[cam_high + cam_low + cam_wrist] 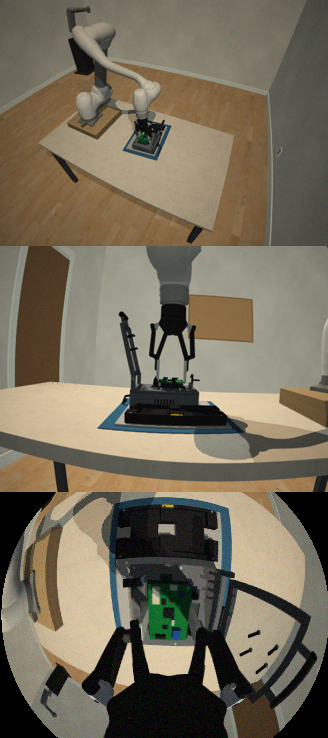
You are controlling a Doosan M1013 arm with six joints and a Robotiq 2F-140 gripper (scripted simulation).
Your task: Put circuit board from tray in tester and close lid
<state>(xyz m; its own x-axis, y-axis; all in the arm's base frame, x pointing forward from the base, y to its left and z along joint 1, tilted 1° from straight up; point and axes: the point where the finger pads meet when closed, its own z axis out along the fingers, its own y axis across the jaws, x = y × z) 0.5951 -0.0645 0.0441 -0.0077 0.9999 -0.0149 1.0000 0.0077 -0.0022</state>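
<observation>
Now: hand 20 mm above the green circuit board. Round my hand: latch hook (60 mm behind, 60 mm to the left, 10 mm below); grey tester (30 mm ahead, 40 mm to the left, 10 mm above); tester lid (130 mm ahead, 80 mm above).
</observation>
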